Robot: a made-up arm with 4 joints.
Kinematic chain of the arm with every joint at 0, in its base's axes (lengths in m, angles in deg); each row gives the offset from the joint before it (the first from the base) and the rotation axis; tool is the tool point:
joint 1: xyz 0 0 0.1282 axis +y
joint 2: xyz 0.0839 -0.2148 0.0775 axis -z
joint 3: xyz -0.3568 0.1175 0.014 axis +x
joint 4: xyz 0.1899 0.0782 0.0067 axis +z
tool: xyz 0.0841 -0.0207 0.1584
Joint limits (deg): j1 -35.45..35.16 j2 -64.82..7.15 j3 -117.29..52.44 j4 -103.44..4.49
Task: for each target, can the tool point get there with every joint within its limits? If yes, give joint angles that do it. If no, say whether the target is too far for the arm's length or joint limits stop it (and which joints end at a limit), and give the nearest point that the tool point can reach.
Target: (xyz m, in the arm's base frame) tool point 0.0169 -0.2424 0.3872
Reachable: yes | joints 18.92 -38.47 14.70 -55.35
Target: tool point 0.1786 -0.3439 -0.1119
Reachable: no: joint limits stop it (at a limit: joint 1, joint 2, joint 3, joint 4) | nearest point -0.1091 -0.1886 0.0000 | short by 0.346 m
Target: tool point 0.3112 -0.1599 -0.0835
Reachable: no: joint limits stop it (at a limit: joint 2, joint 3, joint 4) | nearest point 0.0433 0.0283 0.0987 | short by 0.375 m
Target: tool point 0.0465 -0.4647 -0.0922
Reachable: no: joint limits stop it (at a limit: joint 1, joint 2, joint 3, joint 4) | nearest point -0.2062 -0.2896 -0.0005 | short by 0.321 m
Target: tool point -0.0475 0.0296 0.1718
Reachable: yes | joints 28.91 -13.50 -99.81 -5.96
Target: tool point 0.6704 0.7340 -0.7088
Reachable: no: too far | nearest point 0.0448 0.0743 0.1257 | short by 1.234 m
